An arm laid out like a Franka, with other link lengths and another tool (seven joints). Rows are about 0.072 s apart.
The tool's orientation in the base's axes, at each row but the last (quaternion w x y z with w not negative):
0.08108 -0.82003 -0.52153 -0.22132
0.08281 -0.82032 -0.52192 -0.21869
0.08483 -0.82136 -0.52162 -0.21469
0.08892 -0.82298 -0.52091 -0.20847
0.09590 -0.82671 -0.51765 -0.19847
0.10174 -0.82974 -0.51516 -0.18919
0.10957 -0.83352 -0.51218 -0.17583
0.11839 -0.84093 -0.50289 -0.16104
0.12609 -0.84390 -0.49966 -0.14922
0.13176 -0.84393 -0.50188 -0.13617
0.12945 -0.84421 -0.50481 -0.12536
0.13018 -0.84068 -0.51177 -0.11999
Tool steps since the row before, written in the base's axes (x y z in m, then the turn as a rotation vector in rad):
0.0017 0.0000 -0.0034 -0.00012 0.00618 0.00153
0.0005 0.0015 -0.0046 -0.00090 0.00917 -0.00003
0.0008 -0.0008 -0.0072 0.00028 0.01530 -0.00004
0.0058 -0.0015 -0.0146 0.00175 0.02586 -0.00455
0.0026 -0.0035 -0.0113 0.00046 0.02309 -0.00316
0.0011 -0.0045 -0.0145 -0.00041 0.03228 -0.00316
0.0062 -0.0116 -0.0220 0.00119 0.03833 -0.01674
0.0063 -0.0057 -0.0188 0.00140 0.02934 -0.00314
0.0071 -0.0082 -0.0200 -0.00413 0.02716 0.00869
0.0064 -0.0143 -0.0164 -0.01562 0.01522 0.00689
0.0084 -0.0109 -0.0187 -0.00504 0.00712 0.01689
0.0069 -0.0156 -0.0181 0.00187 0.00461 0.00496
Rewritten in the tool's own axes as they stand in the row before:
-0.0009 0.0012 0.0035 0.00571 -0.00269 0.00086
-0.0006 -0.0006 0.0048 0.00718 -0.00485 0.00312
-0.0035 0.0005 0.0064 0.01264 -0.00651 0.00567
-0.0054 0.0048 0.0140 0.01988 -0.01017 0.01392
-0.0067 0.0034 0.0095 0.01771 -0.01003 0.01136
-0.0093 0.0026 0.0118 0.02487 -0.01493 0.01452
-0.0158 0.0108 0.0170 0.02496 -0.01620 0.02942
-0.0091 0.0089 0.0162 0.02309 -0.01232 0.01370
-0.0109 0.0114 0.0164 0.02328 -0.01693 0.00128
-0.0146 0.0137 0.0107 0.00767 -0.02141 -0.00245
-0.0115 0.0141 0.0144 0.00931 -0.00927 -0.01374
-0.0159 0.0148 0.0121 0.00632 -0.00085 -0.00295

